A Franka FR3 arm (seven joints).
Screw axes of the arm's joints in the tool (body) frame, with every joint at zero. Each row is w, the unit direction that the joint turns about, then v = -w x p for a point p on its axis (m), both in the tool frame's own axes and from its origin. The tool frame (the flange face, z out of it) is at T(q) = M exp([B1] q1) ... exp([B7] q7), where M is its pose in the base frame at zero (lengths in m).
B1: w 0 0 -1 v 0.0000 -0.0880 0.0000
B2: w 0 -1 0 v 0.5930 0.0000 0.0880
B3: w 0 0 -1 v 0.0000 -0.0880 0.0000
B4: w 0 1 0 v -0.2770 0.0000 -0.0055
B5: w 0 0 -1 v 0.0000 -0.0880 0.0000
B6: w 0 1 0 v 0.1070 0.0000 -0.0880
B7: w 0 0 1 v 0.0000 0.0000 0.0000
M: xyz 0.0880 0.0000 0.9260 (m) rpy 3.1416 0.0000 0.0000 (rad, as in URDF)
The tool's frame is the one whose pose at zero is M.
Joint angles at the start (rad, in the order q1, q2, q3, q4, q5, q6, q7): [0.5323 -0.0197 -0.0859 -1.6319 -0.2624 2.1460 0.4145]
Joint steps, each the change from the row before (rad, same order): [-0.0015 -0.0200 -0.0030 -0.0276 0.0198 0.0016 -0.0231]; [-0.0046 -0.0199 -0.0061 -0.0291 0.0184 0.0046 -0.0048]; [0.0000 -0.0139 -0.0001 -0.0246 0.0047 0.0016 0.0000]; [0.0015 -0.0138 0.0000 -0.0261 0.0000 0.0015 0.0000]
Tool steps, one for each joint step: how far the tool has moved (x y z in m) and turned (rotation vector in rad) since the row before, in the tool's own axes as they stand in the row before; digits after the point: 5 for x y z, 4 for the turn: [-0.00568 0.00421 -0.00052 0.0130 -0.0131 -0.0093]; [-0.00510 0.00751 0.00071 0.0097 -0.0113 0.0135]; [-0.00583 0.00143 0.00178 0.0026 -0.0106 0.0013]; [-0.00647 0.00072 0.00243 -0.0007 -0.0107 -0.0030]
